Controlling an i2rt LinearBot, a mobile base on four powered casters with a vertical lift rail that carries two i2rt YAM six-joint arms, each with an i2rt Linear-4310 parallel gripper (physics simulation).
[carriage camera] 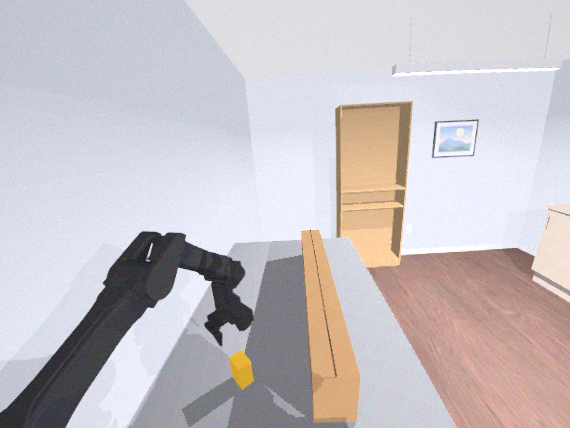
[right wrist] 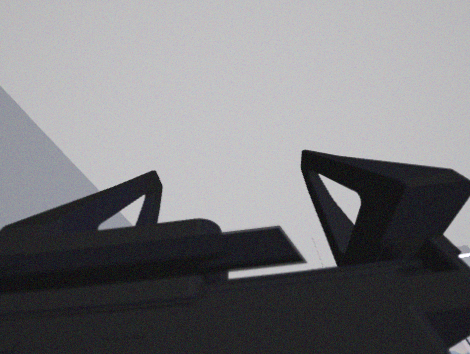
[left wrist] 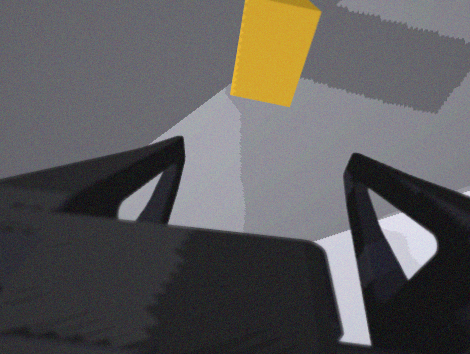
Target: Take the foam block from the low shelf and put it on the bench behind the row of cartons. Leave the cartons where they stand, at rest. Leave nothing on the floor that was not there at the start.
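Places are measured from the left arm's base along level axes (x ahead, y left, z up), in metres.
Pixels of known places: left gripper, fingertip midpoint: (carriage camera: pixel 231 337) (left wrist: pixel 265 155); right gripper, fingertip midpoint: (right wrist: pixel 229 168).
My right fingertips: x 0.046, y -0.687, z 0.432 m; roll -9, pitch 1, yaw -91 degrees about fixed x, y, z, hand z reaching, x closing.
Note:
Ahead of a thing's pixels: the offset from my right fingertips to its middle. Level surfaces: height alone.
The yellow foam block {dx +0.411, dy +0.540, dz -0.704 m} (carriage camera: pixel 242 371) (left wrist: pixel 276 52) stands on the grey bench {dz -0.749 m} (carriage camera: pixel 280 300), at the left of the row of cartons in the carriage camera. The tan row of cartons {dx +0.643, dy +0.243, dz -0.659 m} (carriage camera: pixel 322 300) stands upright along the bench, apart from the block. My left gripper (carriage camera: pixel 234 340) (left wrist: pixel 265 155) is open and empty, above the bench and clear of the block; in the left wrist view the block lies beyond the fingertips. My right gripper (right wrist: pixel 229 168) is open and empty, with the pale ceiling behind it; it does not show in the carriage camera.
A tall wooden shelf unit (carriage camera: pixel 338 170) stands against the far wall. A light cabinet (carriage camera: pixel 555 250) stands at the right edge. The wooden floor {dz -1.663 m} (carriage camera: pixel 465 320) lies to the right of the bench. A wall (carriage camera: pixel 125 150) runs along the left of the carriage camera view.

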